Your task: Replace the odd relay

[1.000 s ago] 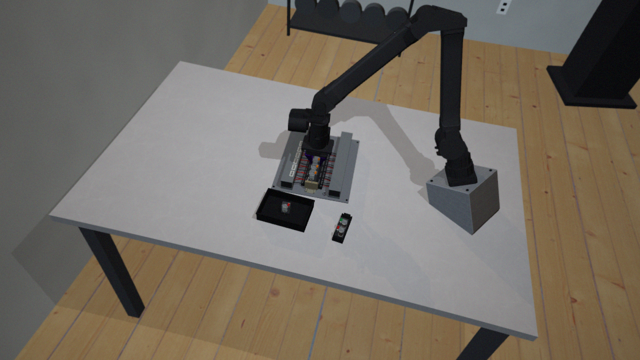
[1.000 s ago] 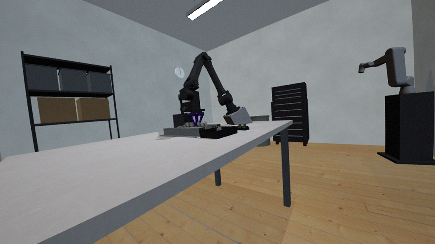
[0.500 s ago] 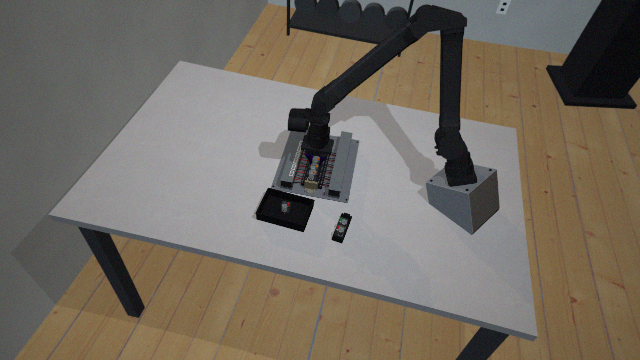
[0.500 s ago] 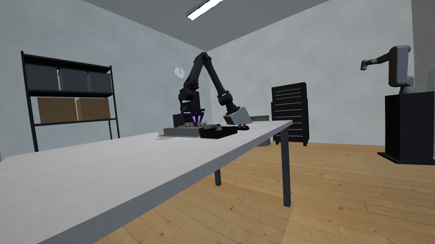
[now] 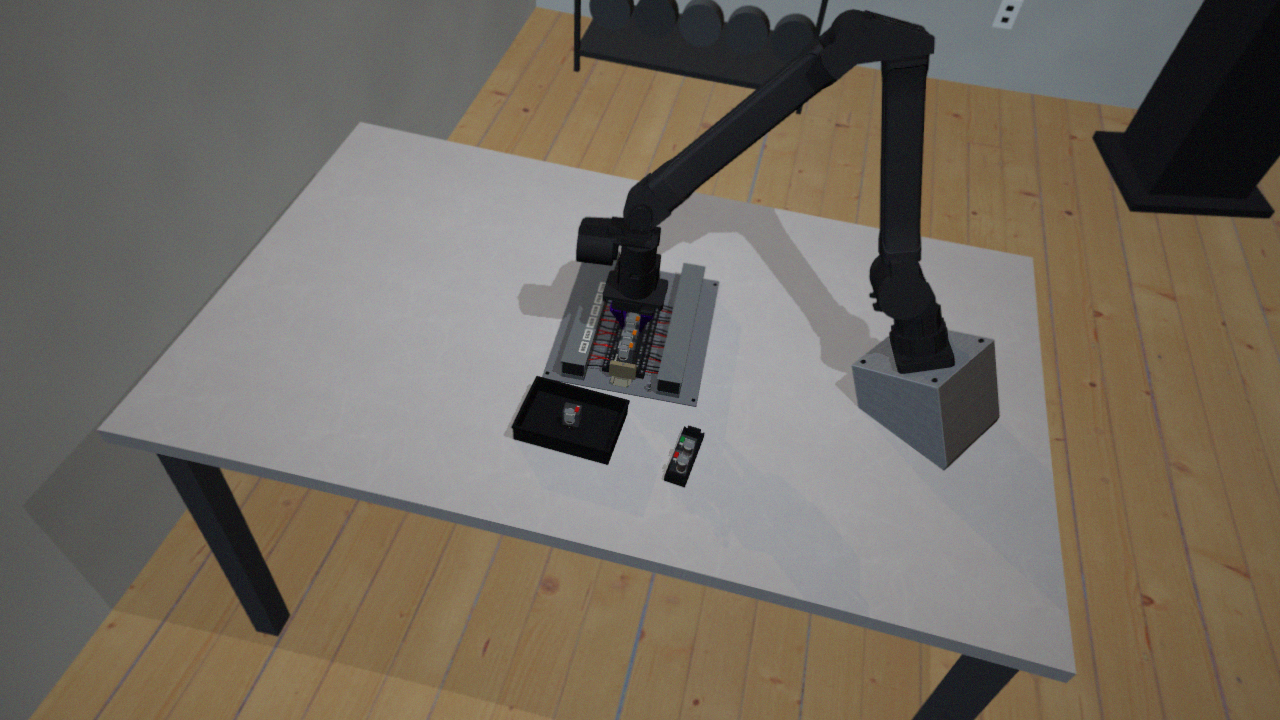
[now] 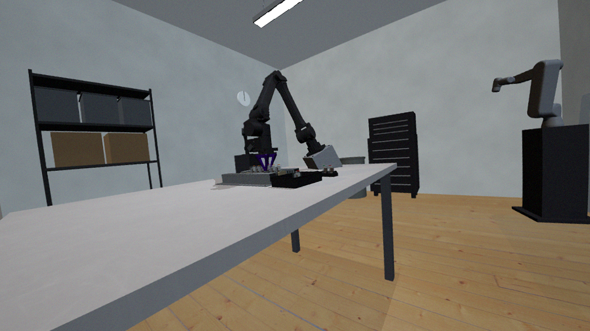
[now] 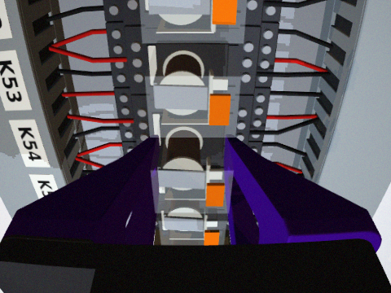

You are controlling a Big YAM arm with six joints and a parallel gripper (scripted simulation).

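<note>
My hand is 5 cm to the left of the grey panel, 5 cm above it and 1 cm past it.
</note>
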